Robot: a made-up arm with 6 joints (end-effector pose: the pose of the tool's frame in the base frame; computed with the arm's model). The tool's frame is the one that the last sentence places. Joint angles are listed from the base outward.
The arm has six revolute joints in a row. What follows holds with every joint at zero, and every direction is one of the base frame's.
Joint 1 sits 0.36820 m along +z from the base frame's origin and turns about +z.
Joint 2 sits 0.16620 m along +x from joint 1 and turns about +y.
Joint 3 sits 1.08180 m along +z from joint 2 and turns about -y.
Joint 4 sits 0.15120 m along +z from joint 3 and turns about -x.
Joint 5 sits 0.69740 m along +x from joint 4 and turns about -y.
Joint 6 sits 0.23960 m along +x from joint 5 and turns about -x.
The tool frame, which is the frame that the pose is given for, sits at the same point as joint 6; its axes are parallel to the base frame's.
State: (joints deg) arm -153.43 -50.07 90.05 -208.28 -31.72 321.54
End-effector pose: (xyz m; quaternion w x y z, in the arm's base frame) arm 1.3355 0.7346 1.4392 0.7891 0.4963 0.0986 0.3483
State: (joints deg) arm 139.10 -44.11 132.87 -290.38 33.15 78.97
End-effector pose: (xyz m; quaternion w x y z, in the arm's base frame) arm 1.0488 -1.0710 0.9957 0.7679 0.2496 -0.0942 -0.5824
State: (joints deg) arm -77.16 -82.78 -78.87 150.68 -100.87 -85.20
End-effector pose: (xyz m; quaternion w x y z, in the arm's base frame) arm -0.1747 0.2480 0.9042 0.0228 0.4875 0.0963 0.8675
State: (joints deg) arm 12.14 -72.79 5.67 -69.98 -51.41 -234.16
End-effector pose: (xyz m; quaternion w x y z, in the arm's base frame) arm -0.8026 0.0073 1.5354 0.5687 -0.5371 -0.6099 0.1267
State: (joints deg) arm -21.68 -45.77 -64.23 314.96 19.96 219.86
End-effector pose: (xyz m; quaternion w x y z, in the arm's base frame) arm 0.2875 -0.1766 1.0289 0.0307 -0.9509 0.3069 0.0263
